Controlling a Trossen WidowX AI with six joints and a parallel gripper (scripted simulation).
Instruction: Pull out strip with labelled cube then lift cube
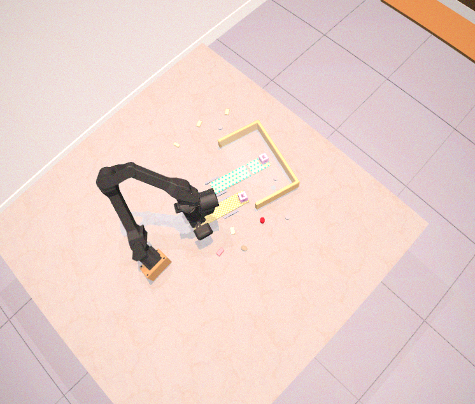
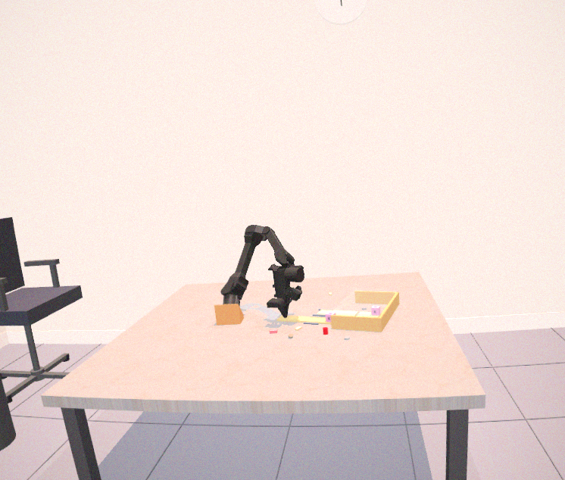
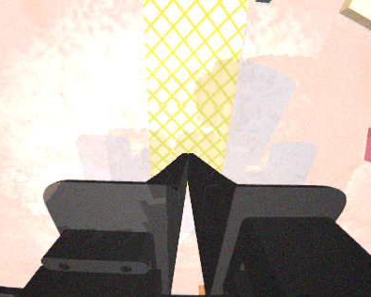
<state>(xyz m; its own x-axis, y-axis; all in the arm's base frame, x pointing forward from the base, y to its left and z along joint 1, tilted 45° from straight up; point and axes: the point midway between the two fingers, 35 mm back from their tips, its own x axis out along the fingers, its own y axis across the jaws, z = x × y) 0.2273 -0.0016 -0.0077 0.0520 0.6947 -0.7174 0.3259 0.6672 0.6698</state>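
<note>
Now: gripper tip 90 mm short of the yellow cross-hatched strip and 30 mm to the left of it. The rest, counted from my gripper tip: red cylinder (160 mm ahead, 190 mm to the right, 10 mm above); then pink block (30 mm behind, 150 mm to the right).
</note>
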